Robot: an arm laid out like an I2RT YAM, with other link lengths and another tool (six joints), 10 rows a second.
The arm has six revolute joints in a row. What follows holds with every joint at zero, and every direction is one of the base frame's. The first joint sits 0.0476 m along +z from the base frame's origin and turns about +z. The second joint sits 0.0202 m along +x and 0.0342 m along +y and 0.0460 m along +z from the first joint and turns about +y. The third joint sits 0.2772 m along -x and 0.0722 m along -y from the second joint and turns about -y. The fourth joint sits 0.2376 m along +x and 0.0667 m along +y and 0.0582 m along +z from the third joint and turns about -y. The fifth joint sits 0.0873 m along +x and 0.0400 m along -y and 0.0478 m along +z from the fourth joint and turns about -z. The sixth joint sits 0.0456 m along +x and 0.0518 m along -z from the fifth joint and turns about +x. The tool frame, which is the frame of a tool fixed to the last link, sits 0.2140 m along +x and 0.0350 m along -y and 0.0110 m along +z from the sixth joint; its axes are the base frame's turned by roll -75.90, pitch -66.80 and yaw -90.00 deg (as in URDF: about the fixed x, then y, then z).
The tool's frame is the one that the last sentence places.
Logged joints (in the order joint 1, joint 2, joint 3, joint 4, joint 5, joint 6), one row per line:
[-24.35 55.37 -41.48 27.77 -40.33 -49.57]
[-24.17 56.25 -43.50 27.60 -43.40 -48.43]
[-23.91 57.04 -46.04 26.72 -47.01 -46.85]
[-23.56 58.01 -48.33 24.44 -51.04 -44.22]
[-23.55 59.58 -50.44 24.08 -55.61 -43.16]
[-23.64 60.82 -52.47 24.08 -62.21 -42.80]
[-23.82 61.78 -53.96 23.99 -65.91 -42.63]
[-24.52 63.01 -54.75 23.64 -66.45 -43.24]
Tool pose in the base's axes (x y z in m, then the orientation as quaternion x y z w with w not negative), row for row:
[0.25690 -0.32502 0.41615 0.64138 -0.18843 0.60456 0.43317]
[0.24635 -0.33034 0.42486 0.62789 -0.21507 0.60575 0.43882]
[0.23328 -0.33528 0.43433 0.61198 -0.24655 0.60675 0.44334]
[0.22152 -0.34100 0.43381 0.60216 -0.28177 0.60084 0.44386]
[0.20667 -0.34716 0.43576 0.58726 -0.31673 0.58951 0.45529]
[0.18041 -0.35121 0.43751 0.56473 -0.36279 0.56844 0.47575]
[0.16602 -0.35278 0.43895 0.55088 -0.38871 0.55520 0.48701]
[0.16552 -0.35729 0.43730 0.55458 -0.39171 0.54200 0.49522]
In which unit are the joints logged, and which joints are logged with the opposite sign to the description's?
The joints are logged in degrees. Opposite sign: joint 3, joint 5.
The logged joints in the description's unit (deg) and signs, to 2 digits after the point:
[-24.35 55.37 41.48 27.77 40.33 -49.57]
[-24.17 56.25 43.50 27.60 43.40 -48.43]
[-23.91 57.04 46.04 26.72 47.01 -46.85]
[-23.56 58.01 48.33 24.44 51.04 -44.22]
[-23.55 59.58 50.44 24.08 55.61 -43.16]
[-23.64 60.82 52.47 24.08 62.21 -42.80]
[-23.82 61.78 53.96 23.99 65.91 -42.63]
[-24.52 63.01 54.75 23.64 66.45 -43.24]

